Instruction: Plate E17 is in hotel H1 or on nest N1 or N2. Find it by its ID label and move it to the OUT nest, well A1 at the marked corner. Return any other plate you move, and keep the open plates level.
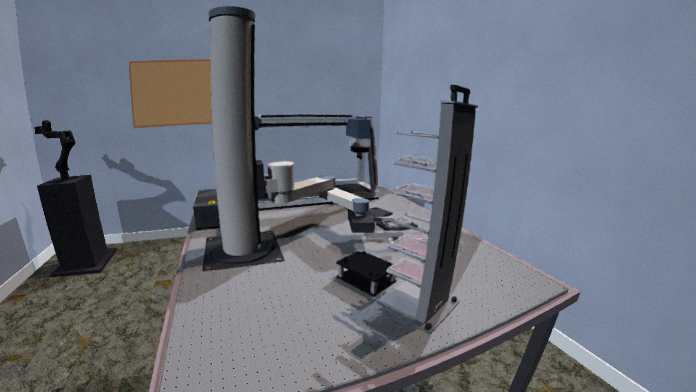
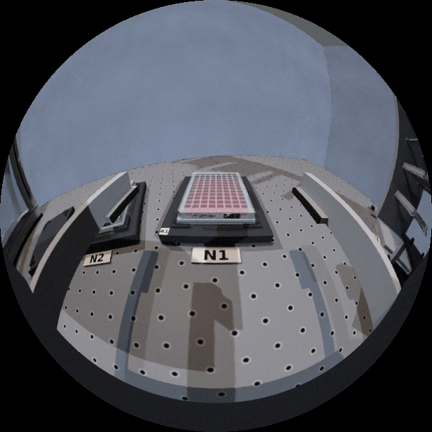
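Pixels of known places: gripper, fingertip midpoint: [image 1: 397, 225]; arm's base at its link origin: [image 1: 242, 251].
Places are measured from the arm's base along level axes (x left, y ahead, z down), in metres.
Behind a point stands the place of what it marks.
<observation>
My gripper [image 1: 399, 229] @(x -0.127, y 0.634, z -0.083 m) [image 2: 215, 176] is open and empty, its fingers wide apart on either side of the line to nest N1 [image 2: 200, 237]. A clear plate with pink wells [image 2: 215, 192] sits level on N1, ahead of the fingers; the ID on its front label [image 2: 231, 216] is too blurred to read surely. Nest N2 [image 2: 132, 232] is at the left, its plate mostly hidden behind the left finger. Hotel H1 [image 1: 450, 200] @(x -0.615, y 0.458, z -0.357 m) [image 2: 407, 125] holds several plates, including a low pink one [image 1: 410, 271] @(x -0.516, y 0.439, z -0.118 m); their IDs are not legible. I cannot identify the OUT nest.
A black raised stand [image 1: 365, 265] @(x -0.367, y 0.370, z -0.073 m) is on the perforated table [image 1: 250, 320] @(x -0.454, y -0.007, z -0.013 m) beside the hotel. The thick grey column [image 1: 232, 140] @(x -0.075, y -0.003, z -0.450 m) rises at the left. A gantry-like arm [image 1: 305, 120] @(x 0.623, y 0.429, z -0.487 m) stands behind my arm. A dark flat pad [image 2: 52, 232] lies left of N2.
</observation>
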